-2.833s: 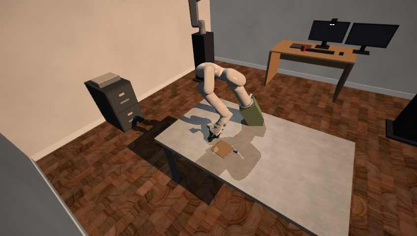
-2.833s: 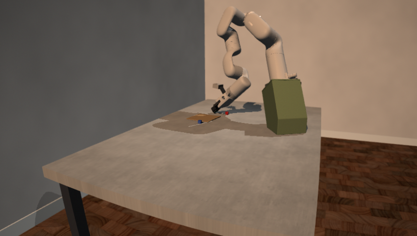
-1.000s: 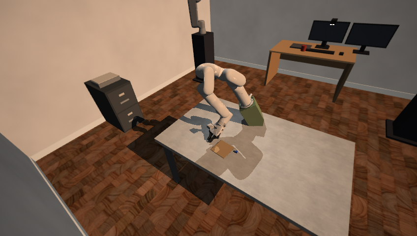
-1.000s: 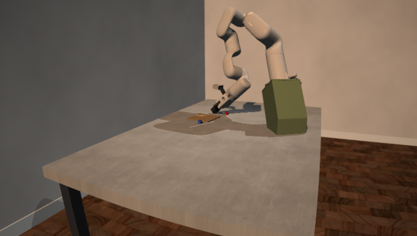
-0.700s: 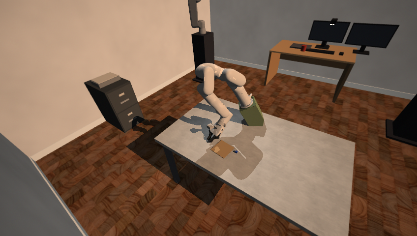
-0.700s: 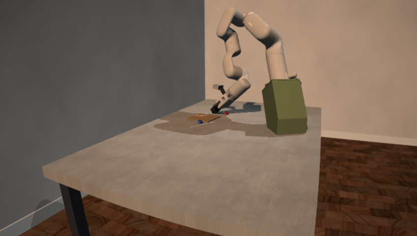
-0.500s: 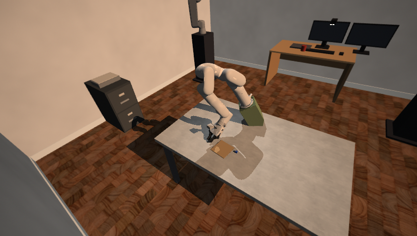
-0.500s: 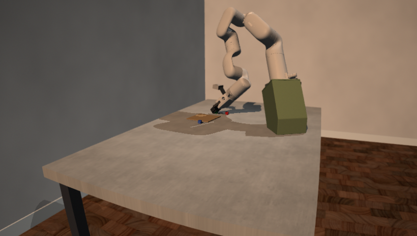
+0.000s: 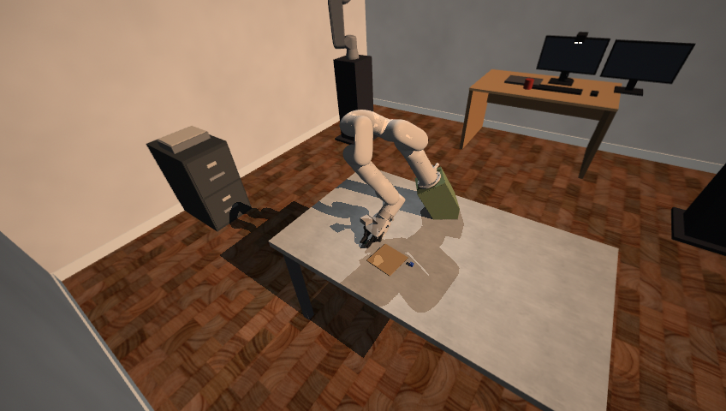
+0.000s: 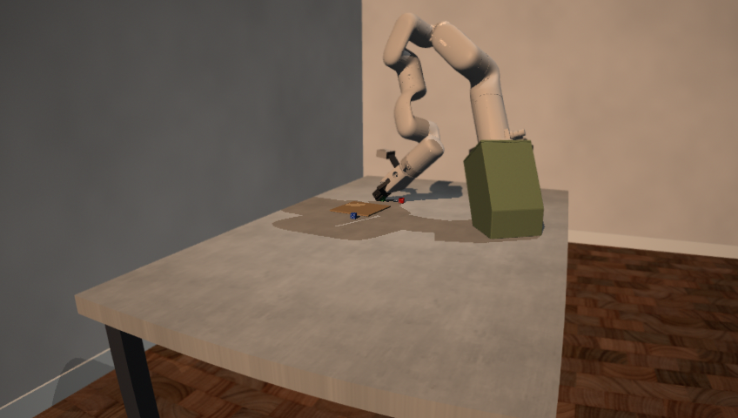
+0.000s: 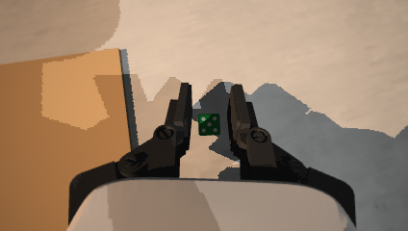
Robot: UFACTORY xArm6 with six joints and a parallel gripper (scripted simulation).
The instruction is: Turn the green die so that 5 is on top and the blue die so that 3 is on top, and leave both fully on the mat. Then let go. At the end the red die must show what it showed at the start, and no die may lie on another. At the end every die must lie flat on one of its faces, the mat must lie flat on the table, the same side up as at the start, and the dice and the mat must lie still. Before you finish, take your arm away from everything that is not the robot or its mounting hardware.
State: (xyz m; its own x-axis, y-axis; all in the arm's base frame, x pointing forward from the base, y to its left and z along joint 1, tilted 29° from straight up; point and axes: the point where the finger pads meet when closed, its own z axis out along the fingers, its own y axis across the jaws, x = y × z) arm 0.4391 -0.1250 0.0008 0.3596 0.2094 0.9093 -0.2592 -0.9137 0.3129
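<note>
Now: the green die 2 cm below my hand. From my hand the other things lie so: blue die: 25 cm to the left, 2 cm below, 2 cm behind; tan mat: 13 cm to the left, 2 cm below, 1 cm ahead; red die: 7 cm behind, 2 cm below.
</note>
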